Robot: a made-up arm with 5 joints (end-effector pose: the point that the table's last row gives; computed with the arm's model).
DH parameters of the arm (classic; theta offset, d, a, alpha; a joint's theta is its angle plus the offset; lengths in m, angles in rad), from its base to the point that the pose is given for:
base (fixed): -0.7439 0 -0.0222 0
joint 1: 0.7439 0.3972 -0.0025 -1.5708
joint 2: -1.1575 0 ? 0
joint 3: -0.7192 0 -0.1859 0
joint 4: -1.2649 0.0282 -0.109 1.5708
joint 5: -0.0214 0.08 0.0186 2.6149
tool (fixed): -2.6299 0.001 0 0
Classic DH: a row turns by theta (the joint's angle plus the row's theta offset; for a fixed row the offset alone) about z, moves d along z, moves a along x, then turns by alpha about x.
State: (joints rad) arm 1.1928 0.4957 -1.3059 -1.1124 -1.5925
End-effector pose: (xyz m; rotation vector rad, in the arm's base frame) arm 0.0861 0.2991 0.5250 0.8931 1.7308 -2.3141
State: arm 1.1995 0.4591 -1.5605 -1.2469 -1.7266
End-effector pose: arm 0.0673 0.2574 0.5851 1.2619 2.0468 -1.8476
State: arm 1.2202 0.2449 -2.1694 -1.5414 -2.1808
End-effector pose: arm -0.0004 0.0980 0.6490 -1.9056 -2.1652 0.3098
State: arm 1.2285 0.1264 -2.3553 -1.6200 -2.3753
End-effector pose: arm -0.0232 0.0433 0.6399 -1.8509 -1.9031 -0.1717
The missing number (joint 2, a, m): 0.128
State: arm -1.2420 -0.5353 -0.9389 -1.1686 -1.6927
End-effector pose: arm 0.0263 -0.0794 0.6860 -2.1267 0.3730 0.4920
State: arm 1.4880 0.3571 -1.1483 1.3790 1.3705
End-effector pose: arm -0.0380 0.3129 0.2805 -0.0242 0.1318 0.6165
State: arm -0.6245 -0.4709 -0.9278 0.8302 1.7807
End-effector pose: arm 0.2635 -0.1292 0.5434 0.2754 -1.2252 -1.6877
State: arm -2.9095 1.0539 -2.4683 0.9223 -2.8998
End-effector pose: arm -0.4566 -0.1143 0.4285 0.5146 0.3530 0.3806
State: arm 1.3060 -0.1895 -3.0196 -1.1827 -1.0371
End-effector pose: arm -0.0666 -0.1253 0.6248 0.5582 2.5754 1.0440
